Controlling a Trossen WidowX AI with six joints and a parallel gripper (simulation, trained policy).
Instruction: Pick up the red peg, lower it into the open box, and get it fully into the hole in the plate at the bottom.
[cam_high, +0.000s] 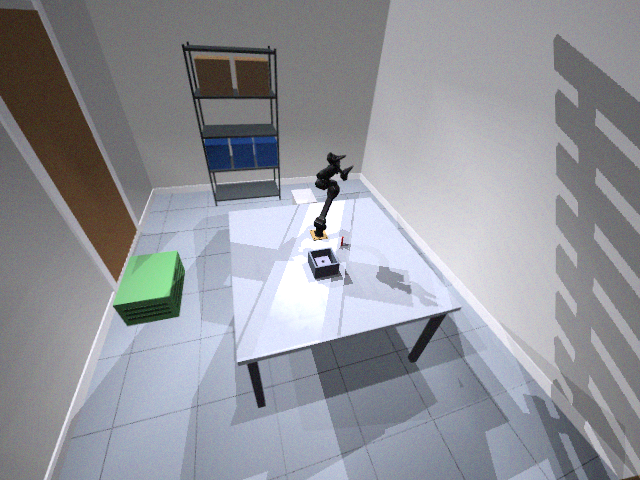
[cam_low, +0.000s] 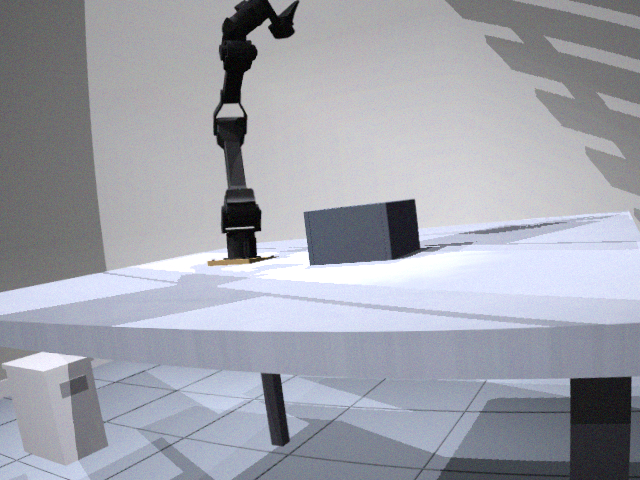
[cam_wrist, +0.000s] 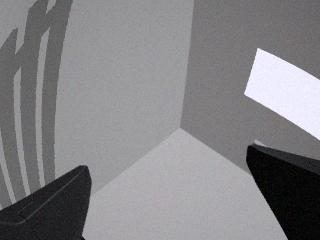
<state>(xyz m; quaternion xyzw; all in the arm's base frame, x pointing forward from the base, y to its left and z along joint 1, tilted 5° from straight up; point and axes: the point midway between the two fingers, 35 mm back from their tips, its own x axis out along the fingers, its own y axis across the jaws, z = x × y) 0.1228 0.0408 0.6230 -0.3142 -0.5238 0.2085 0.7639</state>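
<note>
My gripper tip is 10 mm short of the red peg, 30 mm to the right of it and 600 mm above it. From my gripper tip the other things lie so: pale plate 220 mm ahead, 150 mm to the right, 600 mm below; dark box 220 mm ahead, 150 mm to the right, 620 mm below.
</note>
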